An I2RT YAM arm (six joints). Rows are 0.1 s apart.
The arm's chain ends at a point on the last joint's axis. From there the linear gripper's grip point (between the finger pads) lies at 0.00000 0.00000 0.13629 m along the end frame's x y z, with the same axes.
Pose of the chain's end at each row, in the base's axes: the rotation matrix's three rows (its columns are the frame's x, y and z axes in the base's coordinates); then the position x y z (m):
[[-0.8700 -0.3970 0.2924], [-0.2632 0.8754 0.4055], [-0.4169 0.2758 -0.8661]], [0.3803 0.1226 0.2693]
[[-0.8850 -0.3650 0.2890], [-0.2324 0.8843 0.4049], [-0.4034 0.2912 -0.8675]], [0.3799 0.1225 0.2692]
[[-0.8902 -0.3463 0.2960], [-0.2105 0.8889 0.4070], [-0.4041 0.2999 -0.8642]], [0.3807 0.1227 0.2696]
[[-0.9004 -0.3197 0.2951], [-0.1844 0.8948 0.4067], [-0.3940 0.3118 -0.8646]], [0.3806 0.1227 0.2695]
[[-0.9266 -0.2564 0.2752], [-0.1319 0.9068 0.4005], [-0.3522 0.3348 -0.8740]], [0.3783 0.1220 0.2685]
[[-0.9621 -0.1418 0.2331], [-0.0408 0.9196 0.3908], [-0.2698 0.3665 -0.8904]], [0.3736 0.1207 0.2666]
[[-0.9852 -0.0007 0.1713], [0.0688 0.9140 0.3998], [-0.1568 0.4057 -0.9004]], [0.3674 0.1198 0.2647]
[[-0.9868 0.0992 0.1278], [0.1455 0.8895 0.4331], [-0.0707 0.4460 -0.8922]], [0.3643 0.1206 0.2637]
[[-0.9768 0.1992 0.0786], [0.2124 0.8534 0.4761], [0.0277 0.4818 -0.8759]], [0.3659 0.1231 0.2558]
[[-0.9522 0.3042 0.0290], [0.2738 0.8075 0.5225], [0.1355 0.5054 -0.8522]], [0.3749 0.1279 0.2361]
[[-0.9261 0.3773 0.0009], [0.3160 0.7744 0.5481], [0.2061 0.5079 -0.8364]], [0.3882 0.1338 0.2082]
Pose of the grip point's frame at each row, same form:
[[-0.8700 -0.3970 0.2924], [-0.2632 0.8754 0.4055], [-0.4169 0.2758 -0.8661]], [0.4202 0.1779 0.1513]
[[-0.8850 -0.3650 0.2890], [-0.2324 0.8843 0.4049], [-0.4034 0.2912 -0.8675]], [0.4193 0.1777 0.1510]
[[-0.8902 -0.3463 0.2960], [-0.2105 0.8889 0.4070], [-0.4041 0.2999 -0.8642]], [0.4210 0.1782 0.1518]
[[-0.9004 -0.3197 0.2951], [-0.1844 0.8948 0.4067], [-0.3940 0.3118 -0.8646]], [0.4208 0.1781 0.1517]
[[-0.9266 -0.2564 0.2752], [-0.1319 0.9068 0.4005], [-0.3522 0.3348 -0.8740]], [0.4158 0.1766 0.1494]
[[-0.9621 -0.1418 0.2331], [-0.0408 0.9196 0.3908], [-0.2698 0.3665 -0.8904]], [0.4054 0.1740 0.1452]
[[-0.9852 -0.0007 0.1713], [0.0688 0.9140 0.3998], [-0.1568 0.4057 -0.9004]], [0.3907 0.1743 0.1420]
[[-0.9868 0.0992 0.1278], [0.1455 0.8895 0.4331], [-0.0707 0.4460 -0.8922]], [0.3817 0.1796 0.1421]
[[-0.9768 0.1992 0.0786], [0.2124 0.8534 0.4761], [0.0277 0.4818 -0.8759]], [0.3766 0.1880 0.1364]
[[-0.9522 0.3042 0.0290], [0.2738 0.8075 0.5225], [0.1355 0.5054 -0.8522]], [0.3789 0.1991 0.1200]
[[-0.9261 0.3773 0.0009], [0.3160 0.7744 0.5481], [0.2061 0.5079 -0.8364]], [0.3883 0.2085 0.0942]

